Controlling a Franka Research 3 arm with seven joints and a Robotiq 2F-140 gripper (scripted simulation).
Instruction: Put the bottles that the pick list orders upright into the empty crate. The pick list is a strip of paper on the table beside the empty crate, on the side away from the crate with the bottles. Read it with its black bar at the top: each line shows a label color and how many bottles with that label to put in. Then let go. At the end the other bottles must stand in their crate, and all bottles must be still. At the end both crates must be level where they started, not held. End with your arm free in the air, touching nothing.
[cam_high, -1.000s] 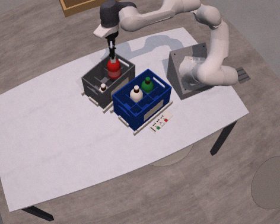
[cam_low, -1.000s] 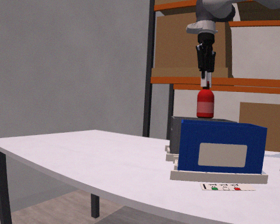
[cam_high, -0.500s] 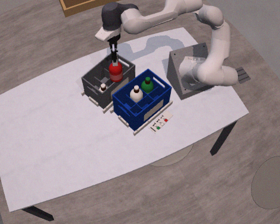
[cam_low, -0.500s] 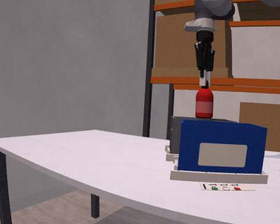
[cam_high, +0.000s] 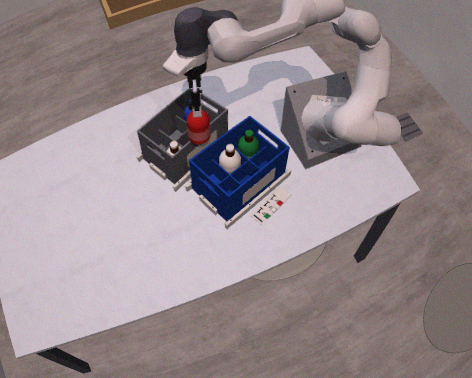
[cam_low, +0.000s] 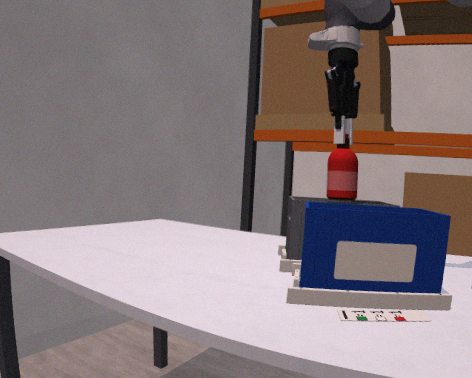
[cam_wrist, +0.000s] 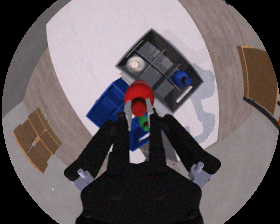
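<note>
The red bottle is 80 mm below my hand. The rest, counted from my hand: green bottle: 170 mm behind, 30 mm to the left, 260 mm below; then grey crate: 30 mm ahead, 100 mm to the right, 260 mm below; then blue crate: 100 mm behind, 100 mm to the left, 260 mm below.
</note>
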